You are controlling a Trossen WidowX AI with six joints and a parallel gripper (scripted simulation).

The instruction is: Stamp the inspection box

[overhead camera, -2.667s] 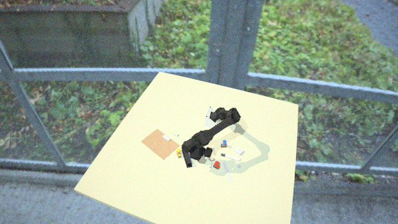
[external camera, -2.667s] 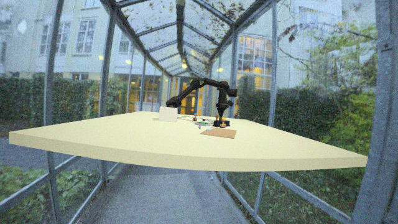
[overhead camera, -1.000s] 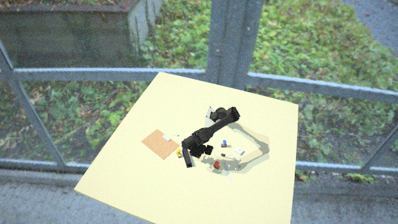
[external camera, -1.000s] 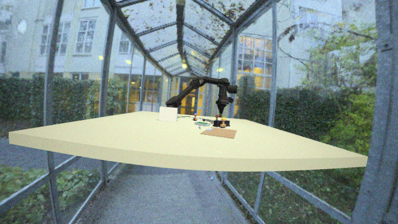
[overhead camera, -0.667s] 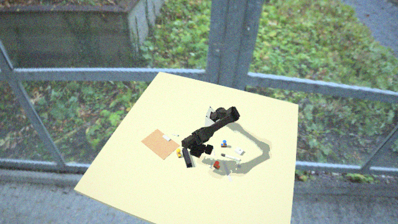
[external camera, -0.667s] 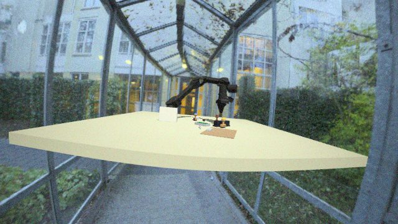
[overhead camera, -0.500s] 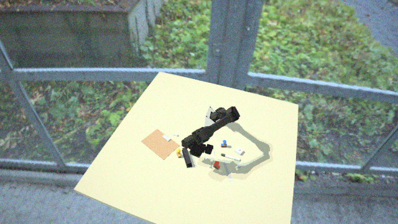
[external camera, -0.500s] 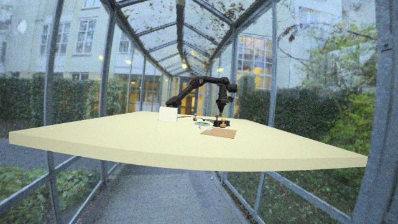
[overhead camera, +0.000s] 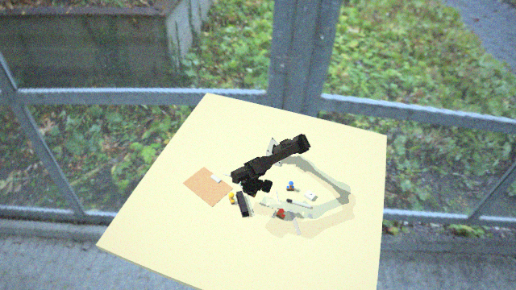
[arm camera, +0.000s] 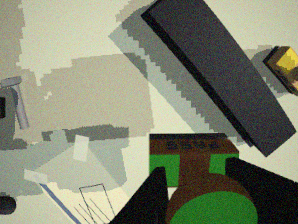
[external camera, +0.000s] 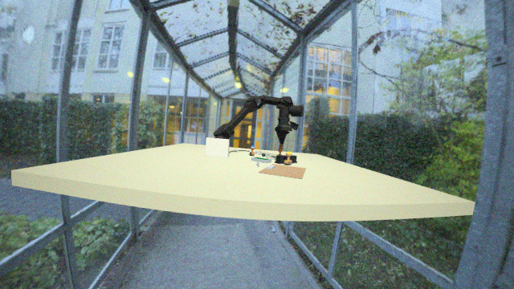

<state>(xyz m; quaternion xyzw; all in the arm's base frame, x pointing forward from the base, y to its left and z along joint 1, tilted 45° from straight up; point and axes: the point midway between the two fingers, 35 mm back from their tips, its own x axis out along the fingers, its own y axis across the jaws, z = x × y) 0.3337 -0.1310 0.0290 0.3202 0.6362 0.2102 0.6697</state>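
The green ink pad lies 110 mm behind my gripper tip, 40 mm to the right of it and 90 mm below it. Also, from my gripper tip: green stamp: right at my gripper tip; pale card: 60 mm behind, 100 mm to the left, 100 mm below; yellow stamp: 10 mm ahead, 100 mm to the right, 80 mm below.
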